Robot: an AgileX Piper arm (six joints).
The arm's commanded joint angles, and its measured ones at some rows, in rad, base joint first. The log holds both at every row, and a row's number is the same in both.
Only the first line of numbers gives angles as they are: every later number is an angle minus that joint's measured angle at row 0.
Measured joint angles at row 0:
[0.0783, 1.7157, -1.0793, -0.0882, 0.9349, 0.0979]
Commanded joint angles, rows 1 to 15:
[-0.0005, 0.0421, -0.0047, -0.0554, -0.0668, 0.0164]
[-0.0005, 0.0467, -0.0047, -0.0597, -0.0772, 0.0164]
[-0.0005, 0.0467, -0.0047, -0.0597, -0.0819, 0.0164]
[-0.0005, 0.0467, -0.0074, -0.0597, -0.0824, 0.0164]
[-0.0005, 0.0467, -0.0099, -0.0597, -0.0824, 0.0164]
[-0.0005, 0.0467, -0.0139, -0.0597, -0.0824, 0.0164]
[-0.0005, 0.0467, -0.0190, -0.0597, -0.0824, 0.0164]
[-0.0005, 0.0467, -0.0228, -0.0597, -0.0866, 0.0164]
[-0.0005, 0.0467, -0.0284, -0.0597, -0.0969, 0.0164]
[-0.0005, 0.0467, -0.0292, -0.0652, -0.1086, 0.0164]
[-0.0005, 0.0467, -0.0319, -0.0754, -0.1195, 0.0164]
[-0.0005, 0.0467, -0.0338, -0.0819, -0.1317, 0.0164]
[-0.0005, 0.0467, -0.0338, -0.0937, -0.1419, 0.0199]
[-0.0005, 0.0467, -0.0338, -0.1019, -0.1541, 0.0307]
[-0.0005, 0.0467, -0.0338, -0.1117, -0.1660, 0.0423]
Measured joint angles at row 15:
[0.0000, 0.0468, -0.0258, -0.0656, -0.1143, 0.0144]
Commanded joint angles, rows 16 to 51:
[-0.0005, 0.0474, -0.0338, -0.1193, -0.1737, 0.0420]
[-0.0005, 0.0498, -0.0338, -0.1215, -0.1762, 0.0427]
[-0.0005, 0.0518, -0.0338, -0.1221, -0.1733, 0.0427]
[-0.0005, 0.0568, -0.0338, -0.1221, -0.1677, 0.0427]
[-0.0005, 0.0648, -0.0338, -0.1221, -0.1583, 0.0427]
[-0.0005, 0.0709, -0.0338, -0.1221, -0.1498, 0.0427]
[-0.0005, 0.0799, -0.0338, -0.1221, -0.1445, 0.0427]
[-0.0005, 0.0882, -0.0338, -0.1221, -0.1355, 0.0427]
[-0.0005, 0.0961, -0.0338, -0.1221, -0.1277, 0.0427]
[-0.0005, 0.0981, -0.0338, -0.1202, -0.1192, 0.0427]
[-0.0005, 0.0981, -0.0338, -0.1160, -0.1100, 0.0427]
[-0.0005, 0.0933, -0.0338, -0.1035, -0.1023, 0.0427]
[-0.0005, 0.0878, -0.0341, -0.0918, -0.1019, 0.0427]
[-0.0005, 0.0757, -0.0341, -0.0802, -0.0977, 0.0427]
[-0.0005, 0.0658, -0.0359, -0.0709, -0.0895, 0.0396]
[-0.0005, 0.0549, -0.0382, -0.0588, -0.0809, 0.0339]
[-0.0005, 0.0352, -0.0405, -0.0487, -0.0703, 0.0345]
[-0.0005, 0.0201, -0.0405, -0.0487, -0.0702, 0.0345]
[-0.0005, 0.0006, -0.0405, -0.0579, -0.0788, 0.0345]
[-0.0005, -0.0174, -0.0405, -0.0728, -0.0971, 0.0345]
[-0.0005, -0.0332, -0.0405, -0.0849, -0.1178, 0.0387]
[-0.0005, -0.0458, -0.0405, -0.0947, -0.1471, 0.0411]
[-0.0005, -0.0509, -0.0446, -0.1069, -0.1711, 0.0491]
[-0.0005, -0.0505, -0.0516, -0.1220, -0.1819, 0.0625]
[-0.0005, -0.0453, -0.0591, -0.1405, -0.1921, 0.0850]
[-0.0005, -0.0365, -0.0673, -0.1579, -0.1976, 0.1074]
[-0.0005, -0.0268, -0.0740, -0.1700, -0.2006, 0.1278]
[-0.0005, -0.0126, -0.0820, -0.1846, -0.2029, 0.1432]
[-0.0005, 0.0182, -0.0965, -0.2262, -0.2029, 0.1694]
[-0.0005, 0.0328, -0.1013, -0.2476, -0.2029, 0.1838]
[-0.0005, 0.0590, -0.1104, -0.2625, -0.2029, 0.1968]
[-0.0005, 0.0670, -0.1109, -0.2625, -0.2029, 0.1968]
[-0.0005, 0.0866, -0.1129, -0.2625, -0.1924, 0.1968]
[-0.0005, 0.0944, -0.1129, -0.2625, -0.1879, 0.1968]
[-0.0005, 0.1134, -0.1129, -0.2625, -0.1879, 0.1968]
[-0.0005, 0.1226, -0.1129, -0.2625, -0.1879, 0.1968]
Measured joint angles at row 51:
[0.0000, 0.0904, -0.1054, -0.2536, -0.1916, 0.1913]
